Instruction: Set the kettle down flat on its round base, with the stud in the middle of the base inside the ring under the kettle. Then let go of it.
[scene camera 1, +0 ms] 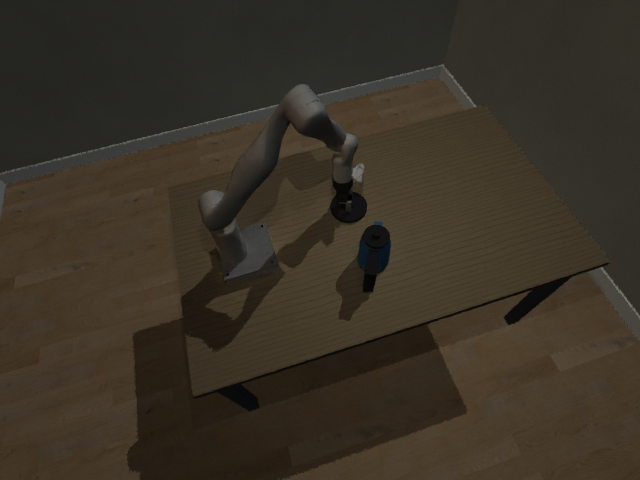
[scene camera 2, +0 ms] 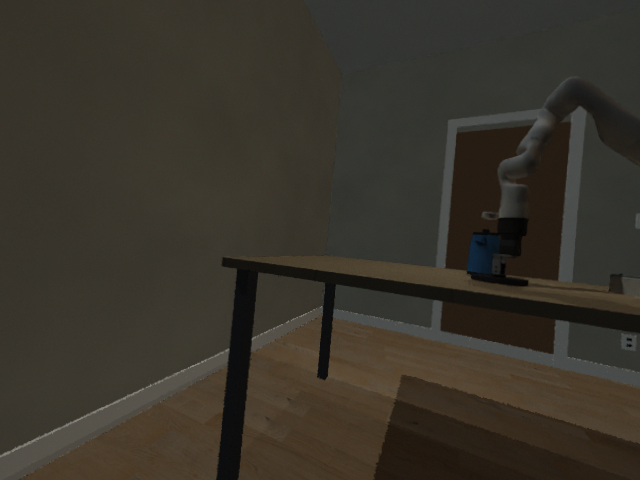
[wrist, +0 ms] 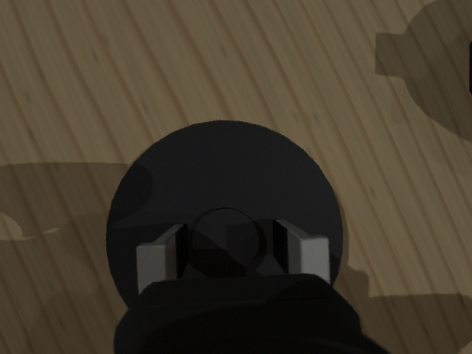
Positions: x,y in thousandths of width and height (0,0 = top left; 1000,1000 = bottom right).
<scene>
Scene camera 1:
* blue kettle: 585,520
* black round base: 560,426
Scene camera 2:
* my gripper: 779,572
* blue kettle: 755,509
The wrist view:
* black round base: 484,510
</scene>
